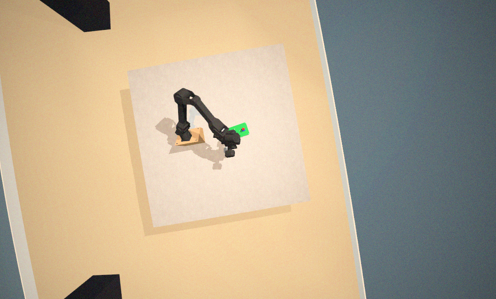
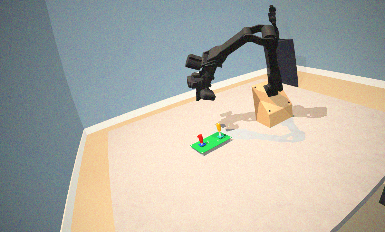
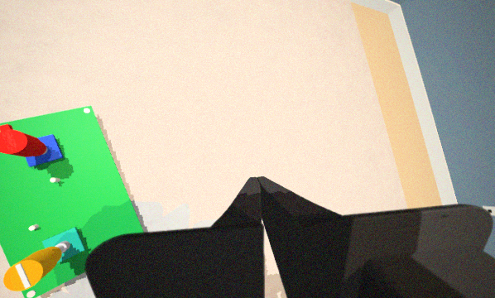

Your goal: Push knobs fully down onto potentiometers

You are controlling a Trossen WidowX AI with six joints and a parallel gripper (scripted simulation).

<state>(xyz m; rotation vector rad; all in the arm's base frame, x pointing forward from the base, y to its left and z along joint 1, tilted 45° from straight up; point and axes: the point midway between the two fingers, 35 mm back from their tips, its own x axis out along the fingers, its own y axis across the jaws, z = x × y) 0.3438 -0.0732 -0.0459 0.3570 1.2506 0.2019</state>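
Right now my gripper tip is 4 cm past the orange knob, 13 cm to the right of it and 10 cm above it. Round my gripper tip: red knob (6 cm ahead, 14 cm to the left, 12 cm below).
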